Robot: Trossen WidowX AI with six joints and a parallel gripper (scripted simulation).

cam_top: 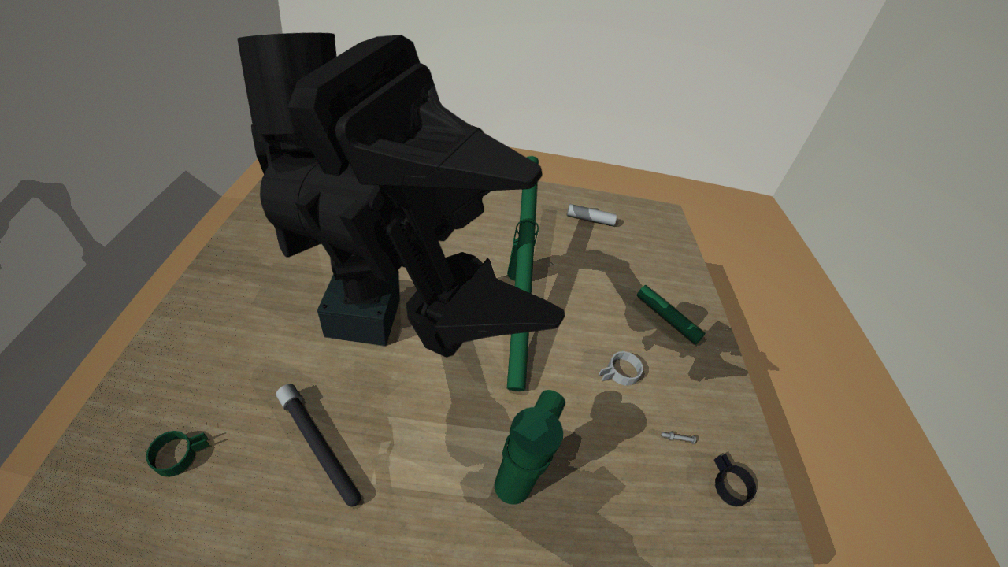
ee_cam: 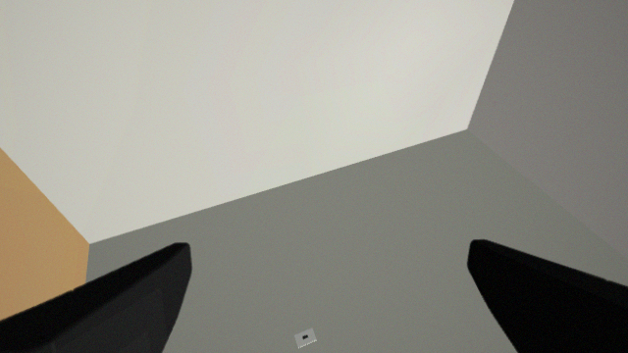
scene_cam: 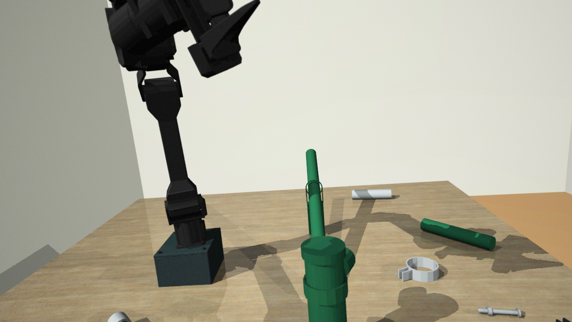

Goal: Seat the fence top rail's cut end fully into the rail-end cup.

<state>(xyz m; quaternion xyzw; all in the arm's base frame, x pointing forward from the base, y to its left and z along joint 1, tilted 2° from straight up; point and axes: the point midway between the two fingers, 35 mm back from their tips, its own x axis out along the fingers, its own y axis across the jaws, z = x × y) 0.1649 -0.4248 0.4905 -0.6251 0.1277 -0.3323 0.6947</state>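
Now: the rail-end cup 44 cm below my gripper tip, 15 cm to the left of it and 12 cm ahead of it. Round my gripper tip: bolt (57 cm below, 42 cm ahead, 15 cm to the left); short green pipe (56 cm below, 52 cm ahead, 45 cm to the left).
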